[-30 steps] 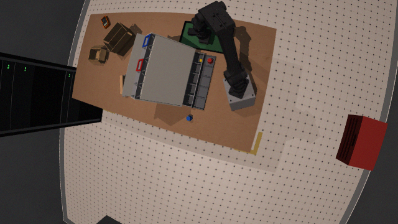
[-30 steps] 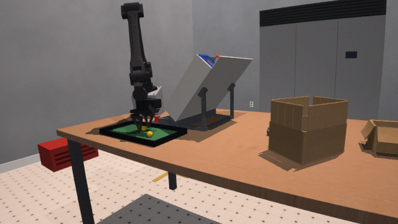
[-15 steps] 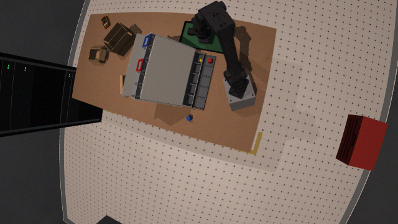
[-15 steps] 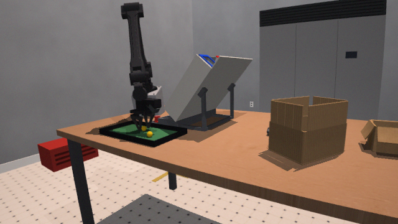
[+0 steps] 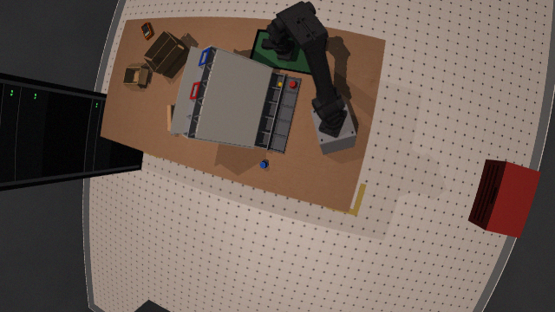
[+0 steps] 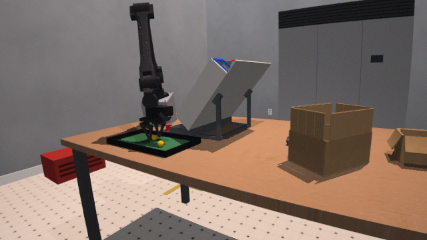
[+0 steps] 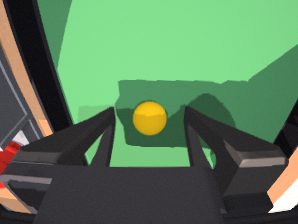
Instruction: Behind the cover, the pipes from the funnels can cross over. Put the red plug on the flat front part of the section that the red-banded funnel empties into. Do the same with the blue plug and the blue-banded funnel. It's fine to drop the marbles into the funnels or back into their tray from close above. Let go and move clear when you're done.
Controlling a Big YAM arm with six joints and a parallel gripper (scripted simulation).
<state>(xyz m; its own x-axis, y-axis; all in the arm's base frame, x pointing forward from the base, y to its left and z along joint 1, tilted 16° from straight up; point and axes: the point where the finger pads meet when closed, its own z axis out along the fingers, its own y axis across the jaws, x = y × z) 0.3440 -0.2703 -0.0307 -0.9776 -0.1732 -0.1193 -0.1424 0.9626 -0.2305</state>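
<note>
My gripper is now 2 cm short of the green tray, 3 cm to the left of it and 1 cm above it. Round my hand: cardboard box 68 cm ahead, 18 cm to the left, 5 cm above; then sloped grey cover 9 cm ahead, 32 cm to the left, 19 cm above.
</note>
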